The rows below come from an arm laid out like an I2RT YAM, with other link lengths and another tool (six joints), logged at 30 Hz.
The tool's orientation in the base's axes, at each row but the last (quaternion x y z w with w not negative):
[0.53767, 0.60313, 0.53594, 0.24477]
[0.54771, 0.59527, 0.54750, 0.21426]
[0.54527, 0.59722, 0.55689, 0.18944]
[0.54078, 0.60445, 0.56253, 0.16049]
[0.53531, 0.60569, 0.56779, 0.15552]
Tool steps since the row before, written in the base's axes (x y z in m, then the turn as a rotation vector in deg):
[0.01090, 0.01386, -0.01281, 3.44, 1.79, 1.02]
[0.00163, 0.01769, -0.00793, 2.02, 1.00, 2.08]
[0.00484, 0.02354, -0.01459, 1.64, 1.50, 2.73]
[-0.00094, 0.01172, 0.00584, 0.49, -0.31, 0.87]
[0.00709, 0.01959, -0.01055, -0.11, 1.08, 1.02]
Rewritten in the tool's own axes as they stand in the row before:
[0.00573, -0.00956, 0.01873, 0.88, 1.98, 3.37]
[0.01245, -0.00988, 0.01122, 0.98, 2.49, 1.50]
[0.01312, -0.01565, 0.01932, 1.79, 2.78, 1.21]
[0.01254, 0.00199, 0.00334, -0.08, 1.04, -0.04]
[0.00905, -0.00994, 0.01910, 1.36, 0.58, 0.16]

